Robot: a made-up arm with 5 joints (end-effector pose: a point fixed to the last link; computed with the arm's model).
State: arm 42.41 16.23 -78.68 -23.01 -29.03
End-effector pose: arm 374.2 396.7 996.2 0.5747 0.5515 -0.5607 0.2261
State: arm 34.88 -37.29 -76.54 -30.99 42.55
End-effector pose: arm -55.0 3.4 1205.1 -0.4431 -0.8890 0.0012 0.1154
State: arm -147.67 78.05 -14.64 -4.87 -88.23
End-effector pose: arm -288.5 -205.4 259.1 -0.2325 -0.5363 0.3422 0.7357
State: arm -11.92 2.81 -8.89 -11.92 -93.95
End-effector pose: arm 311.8 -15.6 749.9 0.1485 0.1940 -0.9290 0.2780
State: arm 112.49 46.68 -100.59 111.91 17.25
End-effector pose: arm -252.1 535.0 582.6 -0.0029 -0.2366 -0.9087 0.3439
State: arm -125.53 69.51 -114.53 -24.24 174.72
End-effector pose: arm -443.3 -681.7 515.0 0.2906 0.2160 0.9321 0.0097
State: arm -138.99 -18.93 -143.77 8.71 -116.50
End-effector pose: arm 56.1 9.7 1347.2 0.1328 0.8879 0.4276 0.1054
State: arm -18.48 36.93 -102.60 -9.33 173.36
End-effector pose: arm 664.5 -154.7 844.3 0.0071 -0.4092 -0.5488 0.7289
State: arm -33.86 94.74 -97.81 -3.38 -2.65
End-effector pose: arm 517.5 -345.3 94.1 -0.2813 -0.1418 0.7068 0.6334
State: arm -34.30 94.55 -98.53 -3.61 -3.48
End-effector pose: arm 519.6 -352.6 98.5 -0.2903 -0.1431 0.7076 0.6282
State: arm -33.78 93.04 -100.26 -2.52 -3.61
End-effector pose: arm 537.4 -357.3 118.2 -0.3070 -0.1469 0.7080 0.6187
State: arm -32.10 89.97 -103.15 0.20 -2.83
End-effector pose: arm 572.7 -356.3 157.6 -0.3318 -0.1544 0.7073 0.6049
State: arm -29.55 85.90 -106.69 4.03 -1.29
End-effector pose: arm 616.9 -345.7 211.9 -0.3599 -0.1657 0.7046 0.5887
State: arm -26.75 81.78 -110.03 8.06 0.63
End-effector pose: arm 657.7 -326.3 269.0 -0.3842 -0.1790 0.7004 0.5742
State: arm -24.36 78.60 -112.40 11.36 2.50
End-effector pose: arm 686.0 -304.4 313.6 -0.3991 -0.1906 0.6963 0.5653
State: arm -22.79 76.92 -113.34 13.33 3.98
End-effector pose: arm 699.8 -287.1 335.7 -0.4025 -0.1970 0.6940 0.5636
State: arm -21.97 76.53 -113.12 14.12 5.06
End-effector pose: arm 703.0 -276.4 338.1 -0.3972 -0.1981 0.6935 0.5675
